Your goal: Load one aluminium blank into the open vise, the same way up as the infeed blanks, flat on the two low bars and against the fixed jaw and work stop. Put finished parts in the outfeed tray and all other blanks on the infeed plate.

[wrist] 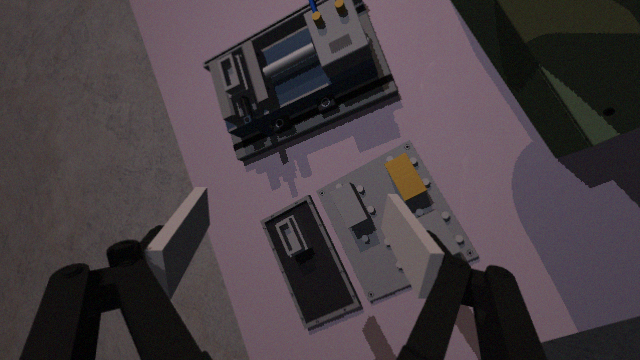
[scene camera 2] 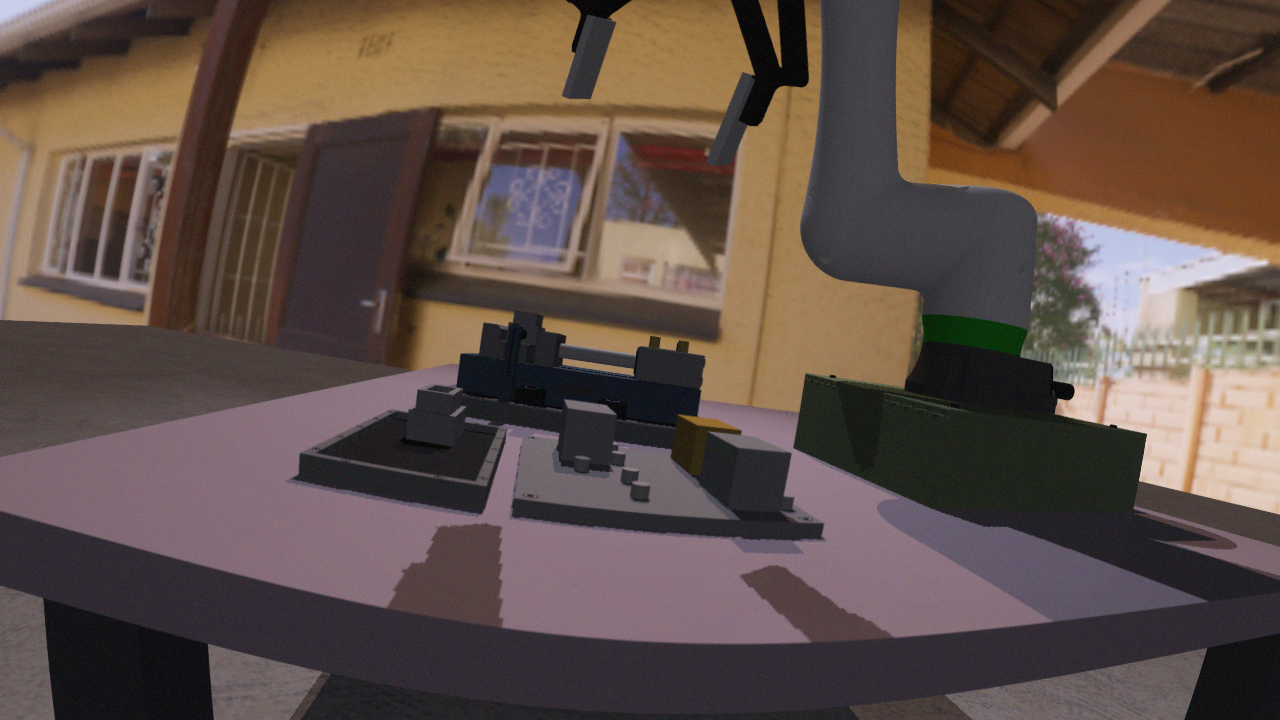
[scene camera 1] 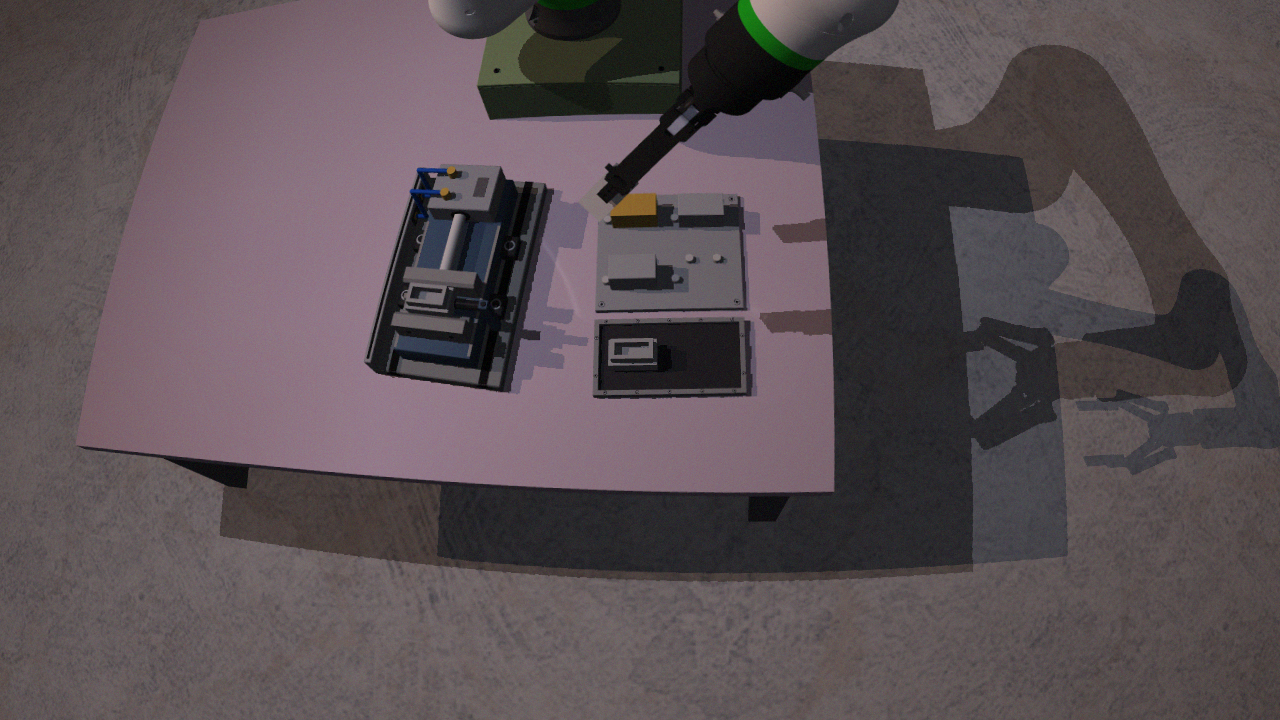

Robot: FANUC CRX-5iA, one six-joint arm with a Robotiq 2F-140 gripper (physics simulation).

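Seen in the pictures: gripper, between the fingertips: [wrist: 299, 209] [scene camera 2: 643, 126]; arm's base, origin of its link: [scene camera 2: 963, 400] [scene camera 1: 573, 7].
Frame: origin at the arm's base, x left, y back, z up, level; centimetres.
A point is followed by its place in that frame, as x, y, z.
My gripper [scene camera 1: 605, 195] @(16.1, -41.0, 16.8) [scene camera 2: 659, 94] @(16.1, -41.0, 16.8) [wrist: 299, 209] @(16.1, -41.0, 16.8) is open and empty, high above the table. The vise [scene camera 1: 467, 241] @(-6.6, -41.0, -3.1) [scene camera 2: 572, 383] @(-2.5, -44.5, -4.4) [wrist: 300, 90] @(-3.8, -42.8, -3.1) has a pocketed grey part [scene camera 1: 429, 297] @(-8.3, -51.0, 1.0) [wrist: 230, 73] @(-9.1, -51.5, 1.0) between its jaws. A similar pocketed part [scene camera 1: 632, 351] @(17.0, -52.4, -6.4) [scene camera 2: 435, 420] @(20.0, -51.8, -6.9) [wrist: 291, 236] @(17.1, -52.6, -6.4) is in the outfeed tray [scene camera 1: 670, 393] @(22.3, -56.7, -8.0) [scene camera 2: 393, 490] @(30.9, -50.2, -8.9) [wrist: 332, 320] @(30.9, -50.7, -7.9), near one end. On the infeed plate [scene camera 1: 716, 291] @(26.3, -42.4, -8.2) [scene camera 2: 572, 510] @(29.6, -41.2, -8.5) [wrist: 380, 285] @(28.1, -41.6, -8.3) are a grey blank [scene camera 1: 631, 270] @(15.5, -42.3, -4.7) [scene camera 2: 587, 434] @(18.4, -41.4, -6.3) [wrist: 347, 204] @(15.3, -41.8, -4.7), an orange block [scene camera 1: 635, 208] @(14.6, -33.3, -4.7) [scene camera 2: 699, 440] @(17.4, -33.6, -5.8) [wrist: 406, 176] @(14.2, -32.5, -4.7) and another grey blank [scene camera 1: 700, 209] @(23.1, -32.4, -4.7) [scene camera 2: 747, 474] @(26.1, -32.0, -6.2), beside the orange block. My right finger covers part of the plate in the wrist view.
The green robot base [scene camera 1: 581, 98] @(3.8, -15.4, -4.6) [scene camera 2: 966, 456] @(17.8, -11.2, -4.6) stands behind the plate and vise. Blue fittings [scene camera 1: 433, 191] @(-11.6, -36.3, 1.9) with brass ends stick up on the vise's actuator end. Low pins stand on the infeed plate. The table's front edge [scene camera 1: 501, 487] @(2.6, -71.2, -10.9) lies beyond the tray.
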